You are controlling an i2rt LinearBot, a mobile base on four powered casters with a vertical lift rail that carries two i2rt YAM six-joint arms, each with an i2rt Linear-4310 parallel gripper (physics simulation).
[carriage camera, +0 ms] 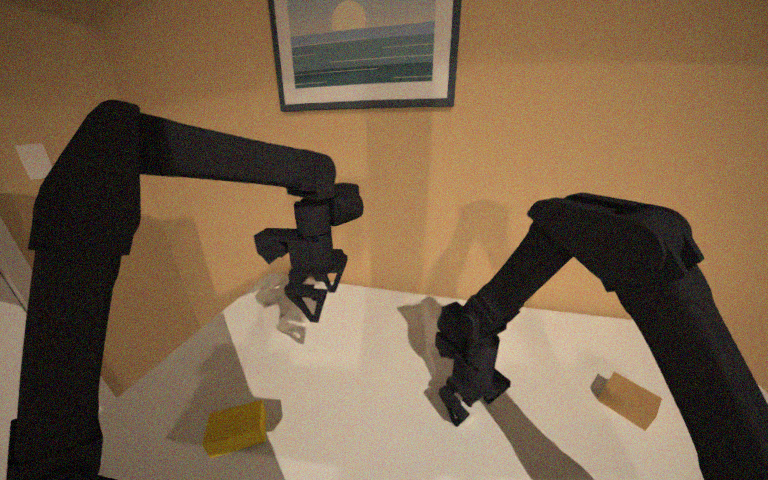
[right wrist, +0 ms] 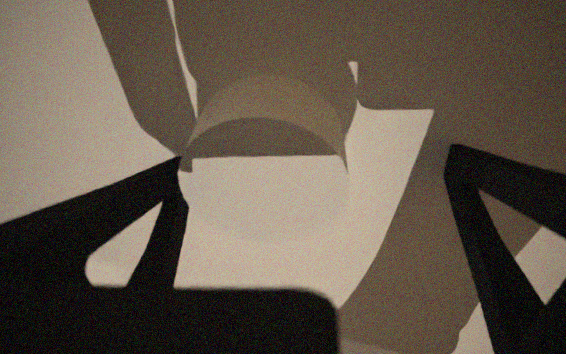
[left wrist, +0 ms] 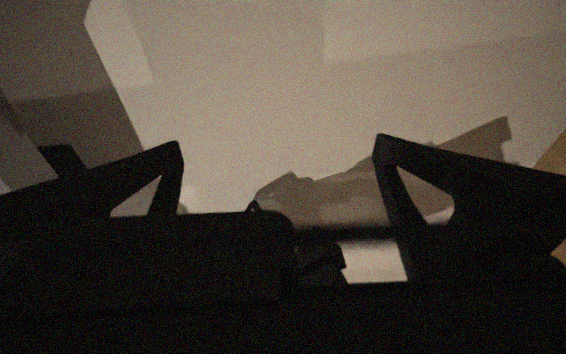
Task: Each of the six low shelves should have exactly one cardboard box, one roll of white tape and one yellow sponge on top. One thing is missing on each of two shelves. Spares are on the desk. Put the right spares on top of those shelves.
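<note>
A white tape roll [right wrist: 267, 200] stands on the white desk [carriage camera: 362, 407] and shows between the finger tips in the right wrist view, its upper part in shadow. My right gripper [carriage camera: 472, 413] [right wrist: 315, 165] is open and empty, low over the desk, above the roll. My left gripper [carriage camera: 324, 305] [left wrist: 278, 148] is open and empty, above the desk's far left part. A yellow sponge [carriage camera: 235, 428] lies at the lower left of the carriage view. A small cardboard box [carriage camera: 631, 400] lies at the right, beside the right arm. The low shelves do not show.
An orange wall stands behind the desk, with a framed picture [carriage camera: 362, 56] high on it. A small pale plate [carriage camera: 33, 161] is on the wall at the far left. In the left wrist view, a small pale shape [left wrist: 189, 194] shows beside a finger; I cannot tell what it is.
</note>
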